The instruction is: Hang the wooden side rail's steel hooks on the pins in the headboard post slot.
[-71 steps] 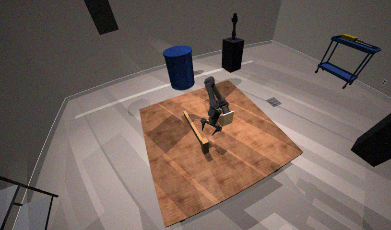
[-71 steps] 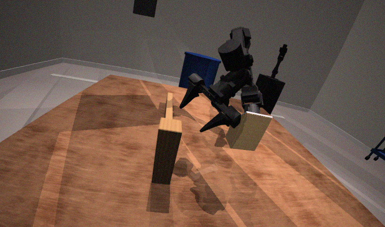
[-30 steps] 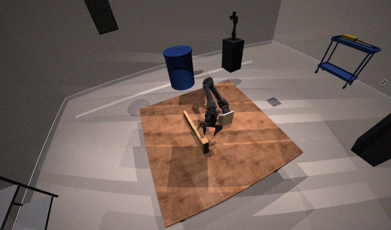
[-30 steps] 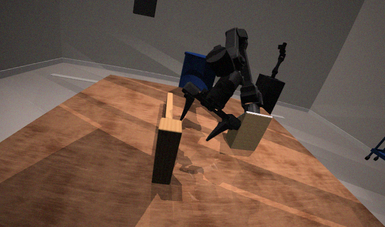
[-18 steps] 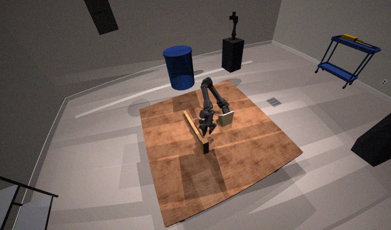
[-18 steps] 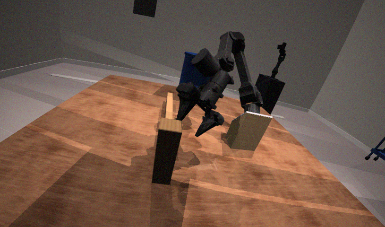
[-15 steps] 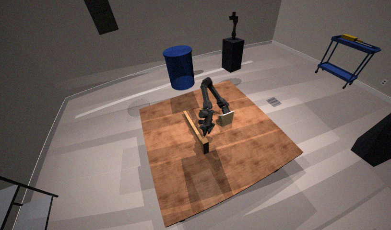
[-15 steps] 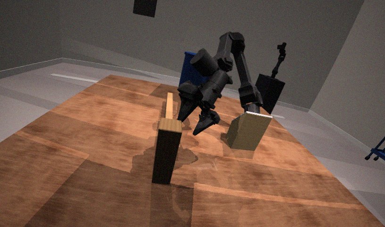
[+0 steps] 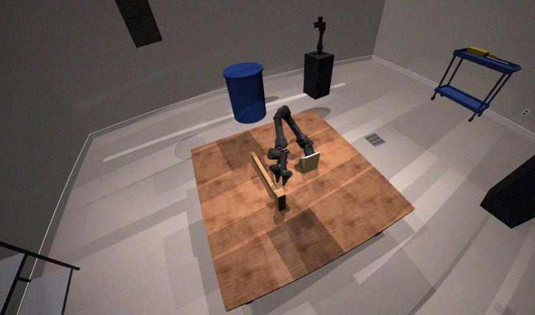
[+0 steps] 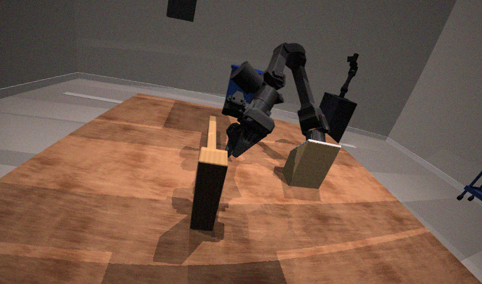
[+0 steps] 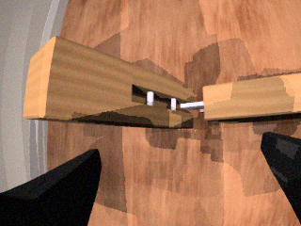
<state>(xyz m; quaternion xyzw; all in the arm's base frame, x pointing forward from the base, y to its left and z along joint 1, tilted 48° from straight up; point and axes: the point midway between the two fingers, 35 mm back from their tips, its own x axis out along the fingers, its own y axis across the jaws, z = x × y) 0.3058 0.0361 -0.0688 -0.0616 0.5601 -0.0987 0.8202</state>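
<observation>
The wooden headboard post is 70 mm to the left of my gripper tip, 50 mm ahead of it and 40 mm below it.
</observation>
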